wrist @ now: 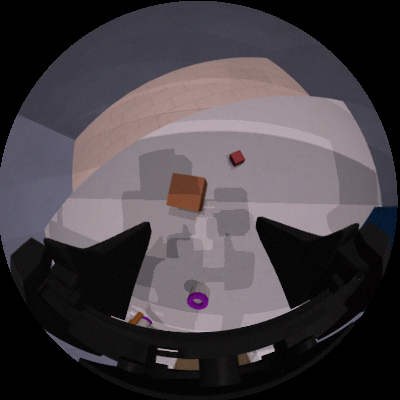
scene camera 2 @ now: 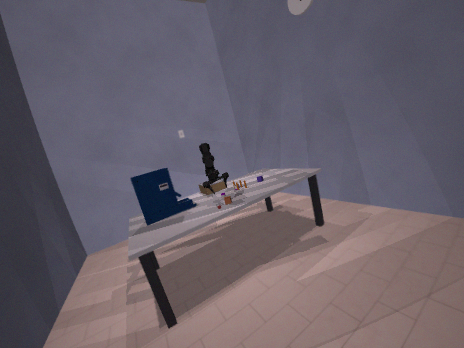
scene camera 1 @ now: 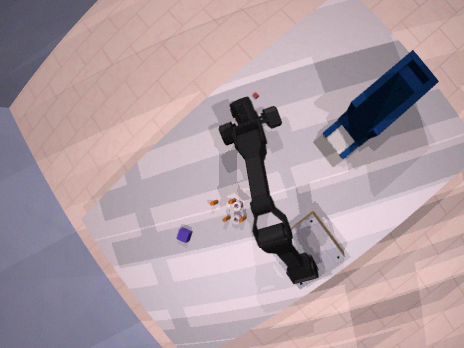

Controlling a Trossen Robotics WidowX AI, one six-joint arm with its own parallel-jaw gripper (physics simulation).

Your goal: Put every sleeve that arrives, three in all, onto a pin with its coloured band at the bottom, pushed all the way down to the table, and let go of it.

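My gripper (scene camera 1: pixel 250 125) (scene camera 2: pixel 217 182) (wrist: pixel 203 225) is open and empty, pointing down above the table. A pale sleeve with a purple band (scene camera 2: pixel 223 194) (wrist: pixel 198 300) stands upright on the table, band on top, low between and behind the fingers in the wrist view; the arm hides it in scene camera 1. Several orange pins stand in a group, among them one at the left (scene camera 1: pixel 214 202) and one at the right (scene camera 2: pixel 245 184). Two ring-shaped sleeves, one upper (scene camera 1: pixel 238 205) and one lower (scene camera 1: pixel 237 219), are among the pins; whether they are on pins is too small to tell.
An orange block (scene camera 2: pixel 228 200) (wrist: pixel 186 192) and a small red cube (scene camera 1: pixel 255 95) (scene camera 2: pixel 219 206) (wrist: pixel 237 158) lie past the gripper. A purple cube (scene camera 1: pixel 184 235) (scene camera 2: pixel 260 178) lies beyond the pins. A large blue object (scene camera 1: pixel 365 107) (scene camera 2: pixel 155 195) stands on the table. A brown-edged frame (scene camera 1: pixel 329 234) is by the arm's base.
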